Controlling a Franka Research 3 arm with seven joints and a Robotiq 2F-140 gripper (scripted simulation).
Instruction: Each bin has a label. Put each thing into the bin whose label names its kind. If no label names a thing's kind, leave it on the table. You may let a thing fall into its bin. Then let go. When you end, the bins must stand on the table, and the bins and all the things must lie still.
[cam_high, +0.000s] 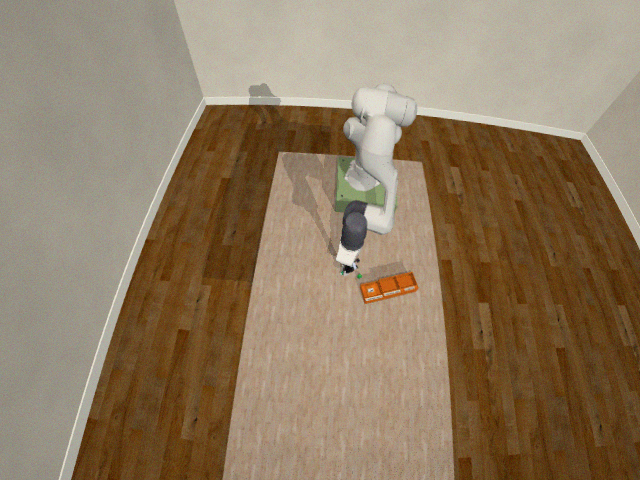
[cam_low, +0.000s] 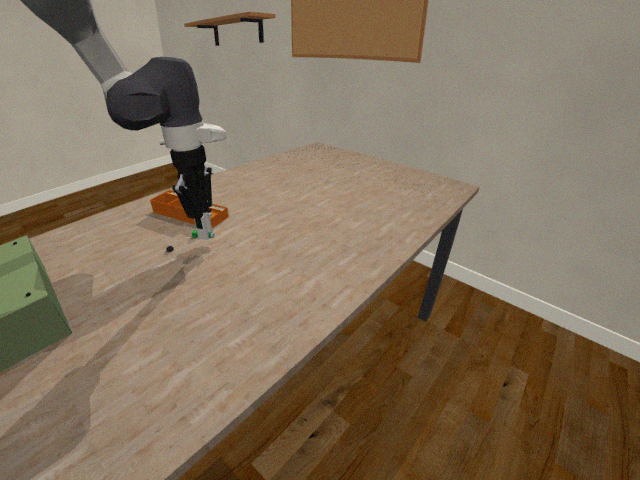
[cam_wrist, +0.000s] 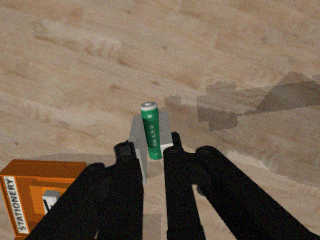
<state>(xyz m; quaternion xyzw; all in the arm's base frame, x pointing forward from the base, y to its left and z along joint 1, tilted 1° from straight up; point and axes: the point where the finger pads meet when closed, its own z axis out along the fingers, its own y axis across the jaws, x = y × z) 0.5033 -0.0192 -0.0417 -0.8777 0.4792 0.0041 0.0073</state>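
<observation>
The labelled bins lies 21 cm to the left of my hand, 4 cm below it and 4 cm ahead of it. Also, from my hand: small green cube (7 cm to the left, 6 cm below); then small black piece (9 cm behind, 6 cm below, 5 cm to the left); then green battery (3 cm below).
</observation>
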